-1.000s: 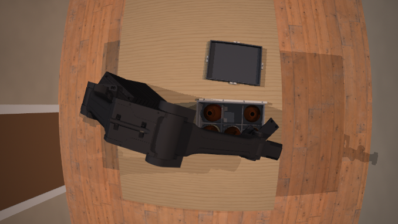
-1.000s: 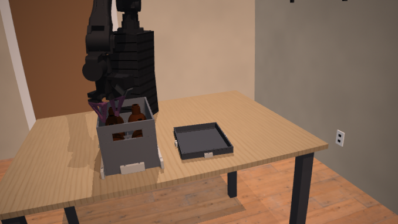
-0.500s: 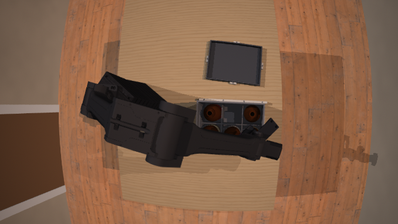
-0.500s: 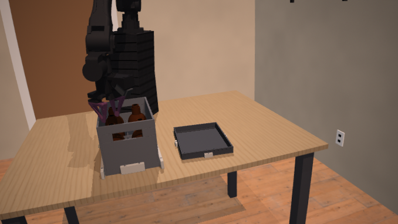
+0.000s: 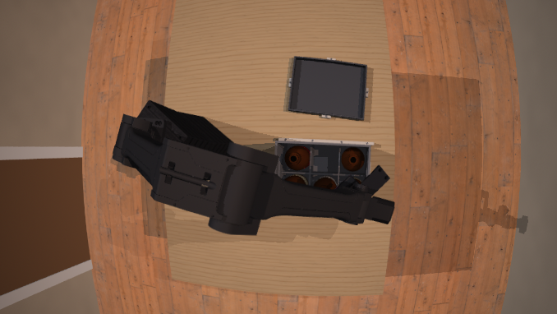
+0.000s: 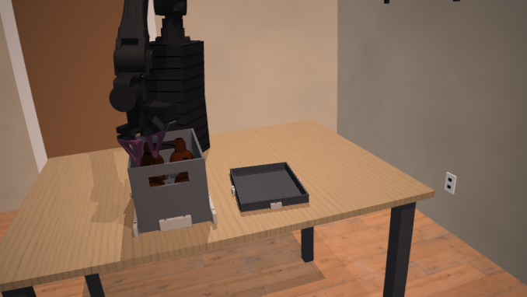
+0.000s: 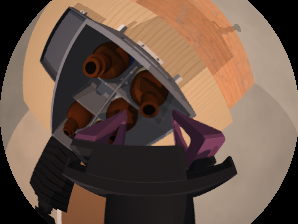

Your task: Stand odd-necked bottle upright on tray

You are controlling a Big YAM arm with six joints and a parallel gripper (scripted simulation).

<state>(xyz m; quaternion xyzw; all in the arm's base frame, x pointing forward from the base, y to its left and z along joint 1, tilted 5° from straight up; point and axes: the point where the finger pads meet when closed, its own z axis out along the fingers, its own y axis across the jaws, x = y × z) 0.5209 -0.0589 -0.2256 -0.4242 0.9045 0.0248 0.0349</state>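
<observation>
Right now the grey crate is 10 cm below my hand, 10 cm behind it and 4 cm to the left of it. Round my hand: dark tray 32 cm to the left, 17 cm below, 12 cm behind.
</observation>
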